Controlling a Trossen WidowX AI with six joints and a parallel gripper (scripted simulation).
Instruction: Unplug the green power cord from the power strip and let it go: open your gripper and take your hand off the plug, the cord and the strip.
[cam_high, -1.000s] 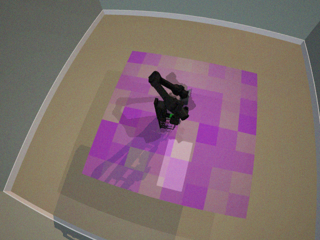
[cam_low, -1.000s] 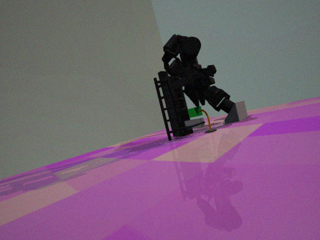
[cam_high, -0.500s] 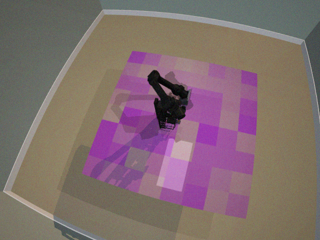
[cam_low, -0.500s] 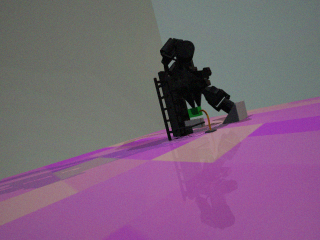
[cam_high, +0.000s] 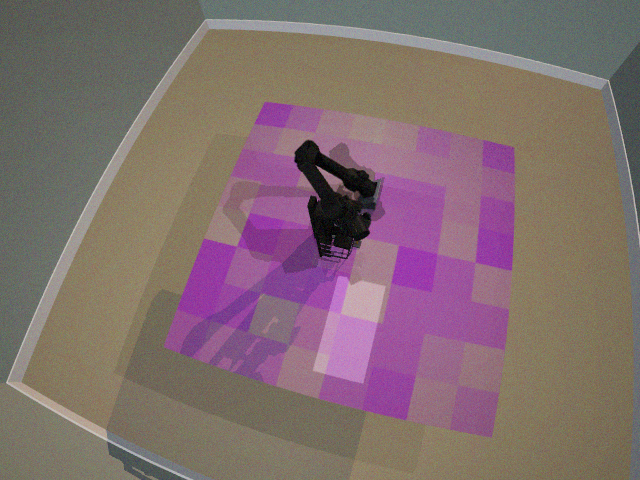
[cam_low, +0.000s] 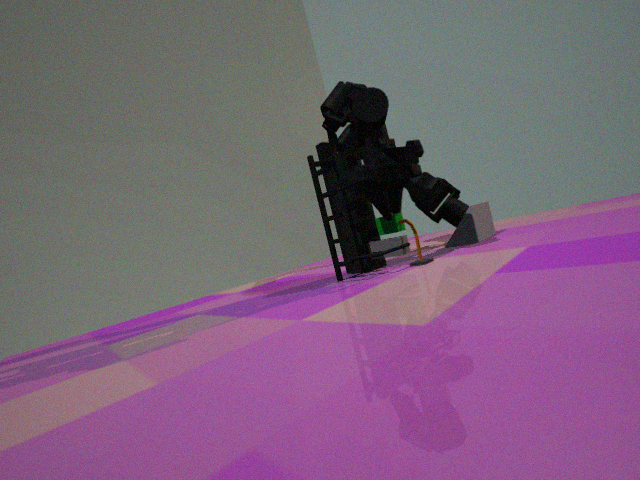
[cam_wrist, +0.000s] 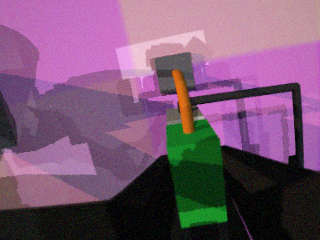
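Right now my gripper tip is 30 mm to the left of the green plug.
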